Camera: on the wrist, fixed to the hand. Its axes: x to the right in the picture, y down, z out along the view.
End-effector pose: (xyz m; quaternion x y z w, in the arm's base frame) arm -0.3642 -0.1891 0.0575 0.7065 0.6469 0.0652 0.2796
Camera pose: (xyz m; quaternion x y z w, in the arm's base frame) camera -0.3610 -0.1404 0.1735 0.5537 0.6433 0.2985 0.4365
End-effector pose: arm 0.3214 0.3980 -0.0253 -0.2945 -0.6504 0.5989 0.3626
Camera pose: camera 0.4009 0.4796 -0.0790 -0.4064 -0.7856 0.3338 0.3261
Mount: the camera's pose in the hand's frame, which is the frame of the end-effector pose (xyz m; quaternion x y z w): 0.0155 0.0581 -0.1106 -0.3047 0.0723 -0.0413 0.9488
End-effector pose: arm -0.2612 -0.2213 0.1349 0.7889 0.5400 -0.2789 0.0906
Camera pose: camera -0.1669 -0.1830 0.2089 0.7188 0.6365 -0.0468 0.2758
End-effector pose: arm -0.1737 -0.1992 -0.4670 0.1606 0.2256 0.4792 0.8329
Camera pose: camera -0.2676 -0.1516 -0.5360 -0.1454 0.1349 0.5006 0.8427
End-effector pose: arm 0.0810 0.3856 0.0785 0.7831 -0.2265 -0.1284 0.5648
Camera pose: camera 0.1328 0.4542 0.1705 0.5895 -0.1026 -0.1575 0.7856
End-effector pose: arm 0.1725 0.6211 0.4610 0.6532 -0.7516 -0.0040 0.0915
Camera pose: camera 0.1293 0.6269 0.5791 0.6232 -0.6783 -0.1894 0.3400
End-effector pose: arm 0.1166 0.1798 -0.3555 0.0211 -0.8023 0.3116 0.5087
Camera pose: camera 0.1776 0.2886 -0.3386 -0.1244 -0.8185 0.0317 0.5600
